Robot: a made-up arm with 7 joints.
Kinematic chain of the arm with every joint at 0, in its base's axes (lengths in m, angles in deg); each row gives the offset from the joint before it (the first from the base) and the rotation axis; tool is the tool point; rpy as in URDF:
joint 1: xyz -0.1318 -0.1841 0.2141 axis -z
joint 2: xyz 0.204 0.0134 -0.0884 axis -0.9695 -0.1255 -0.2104
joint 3: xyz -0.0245 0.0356 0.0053 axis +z
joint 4: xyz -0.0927 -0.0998 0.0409 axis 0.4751 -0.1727 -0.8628
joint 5: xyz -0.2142 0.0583 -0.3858 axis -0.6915 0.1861 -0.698
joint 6: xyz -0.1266 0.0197 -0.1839 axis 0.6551 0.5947 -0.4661
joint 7: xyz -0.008 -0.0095 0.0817 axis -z
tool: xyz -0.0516 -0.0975 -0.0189 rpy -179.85 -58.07 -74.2
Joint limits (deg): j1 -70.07..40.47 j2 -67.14..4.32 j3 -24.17..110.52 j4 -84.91..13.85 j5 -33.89..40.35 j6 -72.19..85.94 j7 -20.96..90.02
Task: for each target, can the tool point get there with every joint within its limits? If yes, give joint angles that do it. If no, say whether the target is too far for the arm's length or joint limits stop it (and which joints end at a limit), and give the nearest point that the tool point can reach.
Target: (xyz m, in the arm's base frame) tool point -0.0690 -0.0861 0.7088
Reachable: no: joint limits stop it (at a limit: joint 1, joint 2, joint 3, joint 4, joint 5) | nearest point -0.0582 0.2892 0.2723 | short by 0.576 m
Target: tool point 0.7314 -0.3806 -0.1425
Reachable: yes | joints 25.88 -58.68 92.47 -71.12 19.29 -49.61 21.82
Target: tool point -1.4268 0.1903 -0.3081
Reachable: no: too far | nearest point -0.7564 -0.0035 -0.1078 | short by 0.726 m
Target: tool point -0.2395 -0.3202 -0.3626
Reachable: yes | joints -1.51 -28.17 54.11 3.04 21.18 66.88 76.94
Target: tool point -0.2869 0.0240 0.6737
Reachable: no: joint limits stop it (at a limit: joint 2, joint 3, joint 4, joint 5) | nearest point -0.4276 0.2127 0.2842 | short by 0.455 m
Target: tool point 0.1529 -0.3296 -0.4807
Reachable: yes | joints -36.48 -27.88 70.82 -7.79 30.54 -32.35 18.57
